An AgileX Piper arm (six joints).
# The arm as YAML. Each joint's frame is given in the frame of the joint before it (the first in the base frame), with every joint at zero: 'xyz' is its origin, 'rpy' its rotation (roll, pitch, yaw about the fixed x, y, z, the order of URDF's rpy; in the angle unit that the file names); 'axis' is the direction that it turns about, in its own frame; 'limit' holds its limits. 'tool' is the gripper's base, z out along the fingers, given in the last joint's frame.
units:
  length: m
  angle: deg
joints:
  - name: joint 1
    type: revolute
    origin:
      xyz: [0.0, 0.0, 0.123]
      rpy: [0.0, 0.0, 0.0]
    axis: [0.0, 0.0, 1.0]
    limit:
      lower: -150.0
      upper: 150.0
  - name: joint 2
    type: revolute
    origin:
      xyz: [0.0, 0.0, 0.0]
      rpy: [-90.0, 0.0, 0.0]
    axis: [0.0, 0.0, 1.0]
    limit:
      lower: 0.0
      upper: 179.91
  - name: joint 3
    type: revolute
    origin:
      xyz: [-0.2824, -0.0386, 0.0]
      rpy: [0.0, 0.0, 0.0]
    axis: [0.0, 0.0, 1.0]
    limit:
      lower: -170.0
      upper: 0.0
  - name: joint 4
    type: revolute
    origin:
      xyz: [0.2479, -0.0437, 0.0]
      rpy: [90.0, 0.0, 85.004]
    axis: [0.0, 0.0, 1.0]
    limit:
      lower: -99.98
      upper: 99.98
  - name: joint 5
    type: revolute
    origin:
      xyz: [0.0, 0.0, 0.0]
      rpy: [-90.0, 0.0, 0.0]
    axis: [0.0, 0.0, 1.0]
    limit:
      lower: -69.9
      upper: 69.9
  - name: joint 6
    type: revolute
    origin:
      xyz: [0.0, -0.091, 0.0]
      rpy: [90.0, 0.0, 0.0]
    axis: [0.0, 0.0, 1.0]
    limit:
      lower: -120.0
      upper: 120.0
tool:
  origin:
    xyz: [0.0, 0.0, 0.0]
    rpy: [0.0, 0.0, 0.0]
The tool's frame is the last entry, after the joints.
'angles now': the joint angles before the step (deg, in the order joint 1, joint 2, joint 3, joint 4, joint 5, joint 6). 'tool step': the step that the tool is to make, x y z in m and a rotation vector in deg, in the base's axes. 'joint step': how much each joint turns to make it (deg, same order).
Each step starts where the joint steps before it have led.
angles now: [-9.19 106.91 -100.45 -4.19 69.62 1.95]
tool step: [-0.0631 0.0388 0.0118 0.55 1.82 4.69]
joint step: [4.80 -13.83 15.70 0.30 0.01 0.10]
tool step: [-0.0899 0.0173 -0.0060 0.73 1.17 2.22]
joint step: [2.23 -18.02 19.91 0.66 -0.68 0.00]
